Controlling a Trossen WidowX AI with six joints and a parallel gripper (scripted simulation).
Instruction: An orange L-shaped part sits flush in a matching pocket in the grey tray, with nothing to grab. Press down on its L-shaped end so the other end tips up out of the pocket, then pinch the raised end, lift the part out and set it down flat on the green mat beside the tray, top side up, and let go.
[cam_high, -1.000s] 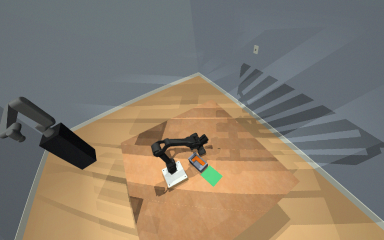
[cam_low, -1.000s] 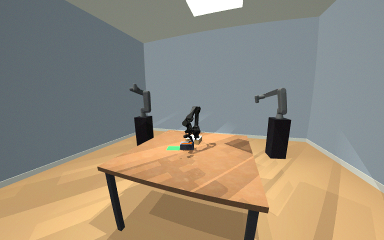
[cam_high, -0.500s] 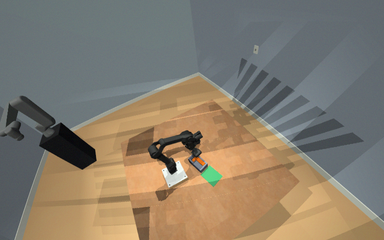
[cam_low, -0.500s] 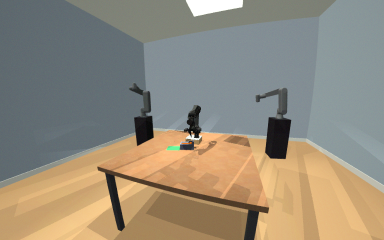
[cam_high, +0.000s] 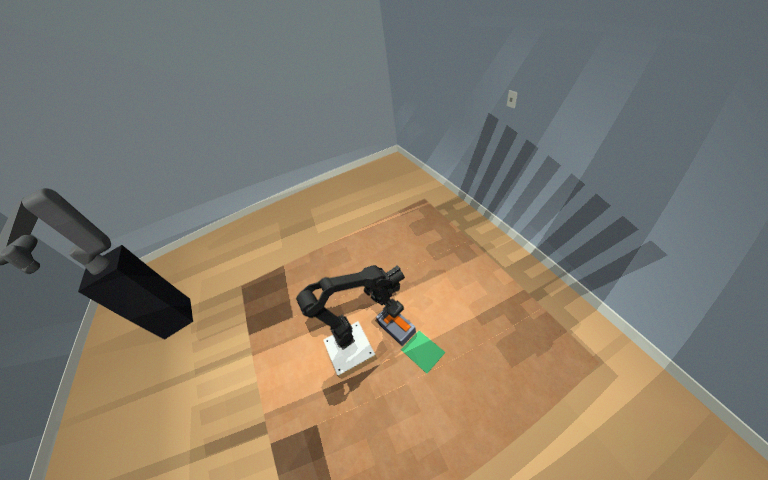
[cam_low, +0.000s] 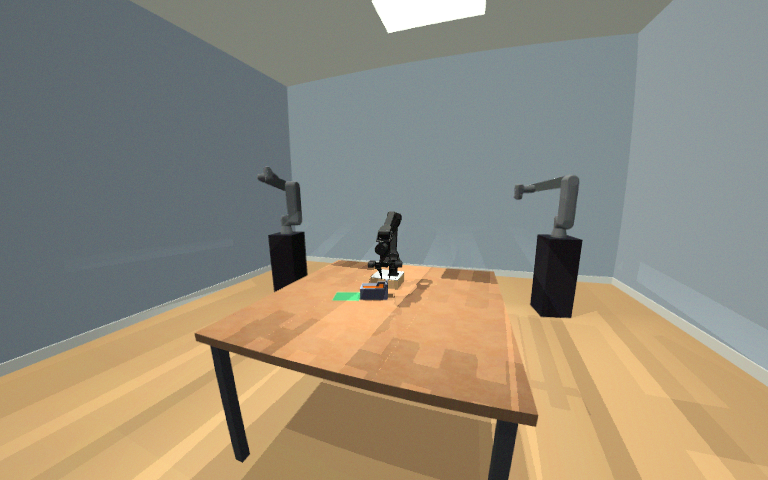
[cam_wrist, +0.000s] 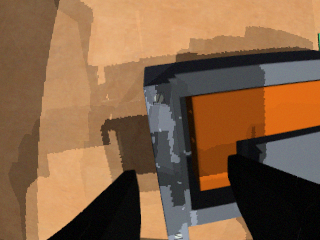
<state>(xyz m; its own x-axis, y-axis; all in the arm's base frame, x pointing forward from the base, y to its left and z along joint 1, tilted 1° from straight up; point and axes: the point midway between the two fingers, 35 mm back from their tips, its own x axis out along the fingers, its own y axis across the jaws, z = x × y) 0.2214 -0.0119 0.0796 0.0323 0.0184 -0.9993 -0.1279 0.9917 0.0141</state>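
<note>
Right now my gripper tip is 5 cm to the left of the orange l-shaped part and 6 cm above it. From my gripper tip the other things lie so: green mat (2 cm ahead, 22 cm to the right, 12 cm below).
</note>
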